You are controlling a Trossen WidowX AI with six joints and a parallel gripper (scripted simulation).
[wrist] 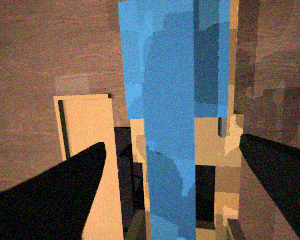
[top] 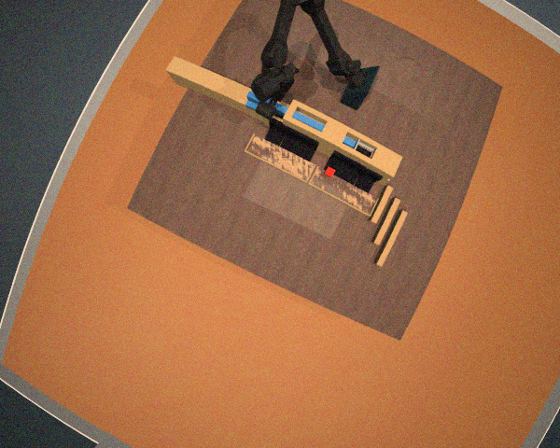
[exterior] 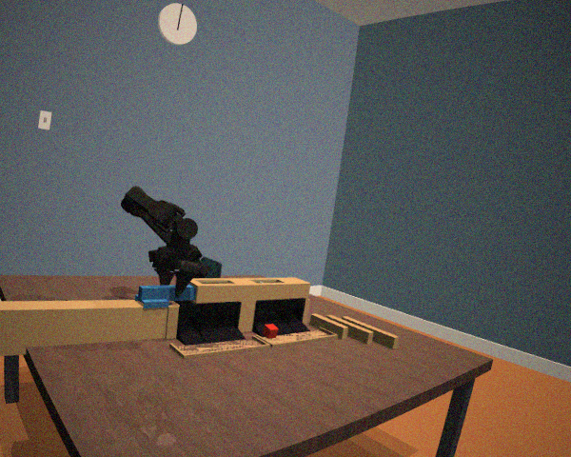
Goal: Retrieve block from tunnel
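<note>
Right now the small red block is 30 cm to the left of my gripper tip, 13 cm ahead of it and 10 cm below it. From my gripper tip the other things lie so: tan covered tunnel (5 cm to the left, 5 cm below, 3 cm ahead).
</note>
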